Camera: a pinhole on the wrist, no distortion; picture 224 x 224 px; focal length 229.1 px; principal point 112.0 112.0 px. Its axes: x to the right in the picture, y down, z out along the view. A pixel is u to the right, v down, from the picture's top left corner.
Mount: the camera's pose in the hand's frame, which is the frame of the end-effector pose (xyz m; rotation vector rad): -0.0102 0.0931 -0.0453 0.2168 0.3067 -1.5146
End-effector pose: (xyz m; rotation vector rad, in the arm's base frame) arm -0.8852 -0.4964 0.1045 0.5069 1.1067 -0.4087
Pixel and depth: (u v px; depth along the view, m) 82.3 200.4 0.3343
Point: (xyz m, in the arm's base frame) -0.6092 -0.6396 0.0820
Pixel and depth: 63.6 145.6 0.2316
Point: -0.6969 -0.5535 0.1492
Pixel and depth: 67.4 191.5 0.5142
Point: -0.4507 -0.7526 0.0935
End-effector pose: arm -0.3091 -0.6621 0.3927 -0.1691 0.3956 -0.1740
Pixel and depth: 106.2 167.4 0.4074
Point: -0.0760 -0.6664 0.6627
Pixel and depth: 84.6 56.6 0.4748
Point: -0.2297 -0.6016 0.8189
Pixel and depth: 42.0 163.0 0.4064
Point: -0.0572 -0.5551 0.6794
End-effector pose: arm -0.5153 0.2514 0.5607 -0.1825 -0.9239 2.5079
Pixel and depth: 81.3 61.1 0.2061
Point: -0.5391 0.1049 0.6504
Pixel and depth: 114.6 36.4 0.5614
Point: -0.4695 -0.0369 0.9995
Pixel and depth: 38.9 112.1 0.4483
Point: -0.6747 -0.0432 0.8341
